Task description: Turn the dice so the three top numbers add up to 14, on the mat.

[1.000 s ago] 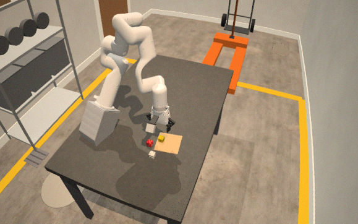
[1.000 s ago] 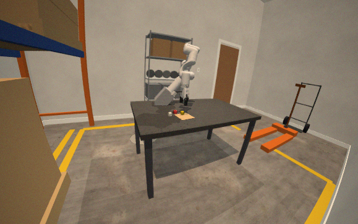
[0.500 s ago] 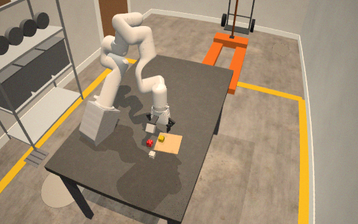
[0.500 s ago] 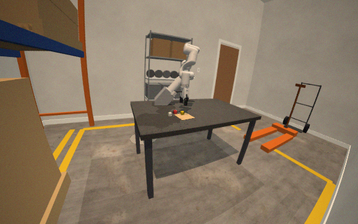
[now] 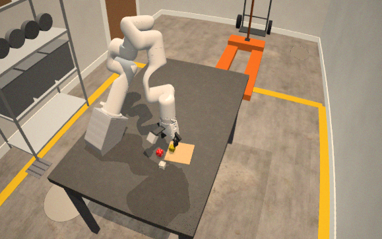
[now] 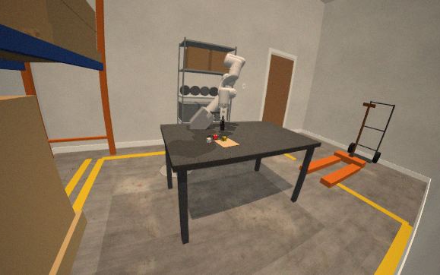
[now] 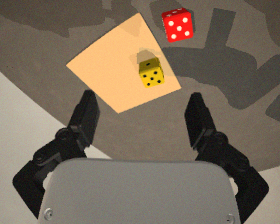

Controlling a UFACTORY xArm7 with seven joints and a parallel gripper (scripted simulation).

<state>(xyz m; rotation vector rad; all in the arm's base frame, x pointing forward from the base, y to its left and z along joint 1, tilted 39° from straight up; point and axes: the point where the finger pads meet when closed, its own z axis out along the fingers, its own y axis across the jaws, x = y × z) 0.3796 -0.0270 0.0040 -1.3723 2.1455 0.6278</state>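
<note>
Now: the white die 100 mm to the right of my hand and 100 mm below it. The rest, counted from my hand: mat (40 mm ahead, 30 mm to the left, 110 mm below); red die (50 mm behind, 30 mm to the right, 100 mm below); yellow die (30 mm to the left, 90 mm below).
</note>
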